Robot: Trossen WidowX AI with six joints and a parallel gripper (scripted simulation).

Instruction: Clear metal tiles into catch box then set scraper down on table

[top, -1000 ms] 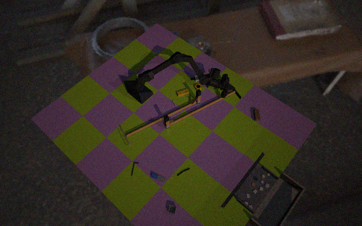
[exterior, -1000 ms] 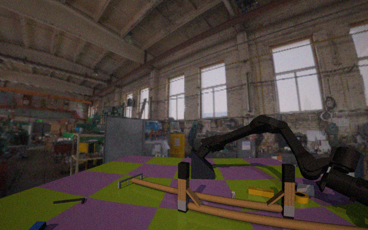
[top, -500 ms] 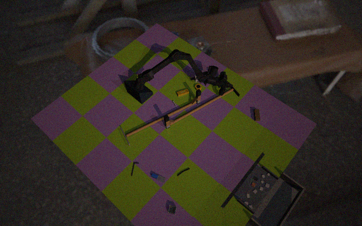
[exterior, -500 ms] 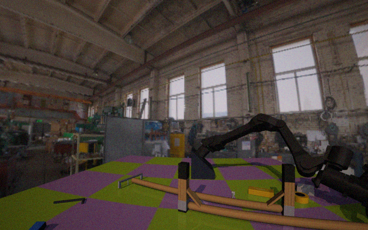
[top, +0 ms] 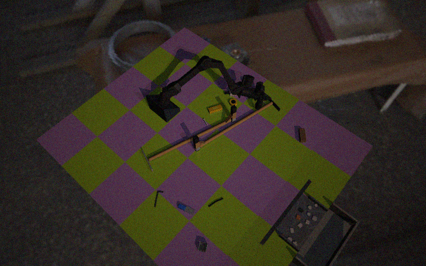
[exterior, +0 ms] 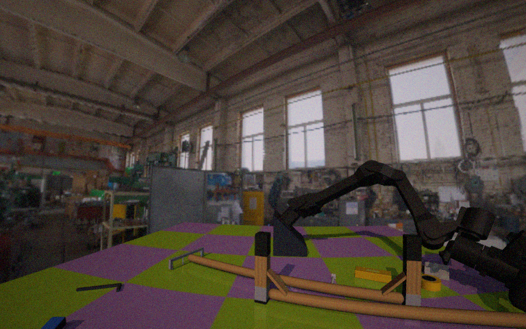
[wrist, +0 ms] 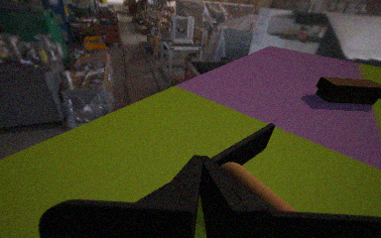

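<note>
The long scraper lies 50 mm behind my gripper tip, 290 mm to the right of it and 30 mm above it. From my gripper tip the other things lie so: orange tile 550 mm ahead, 510 mm to the right, 30 mm below; then grey box 240 mm behind, 120 mm to the right, 30 mm below; then yellow tape roll 170 mm behind, 170 mm to the right, 30 mm below.
</note>
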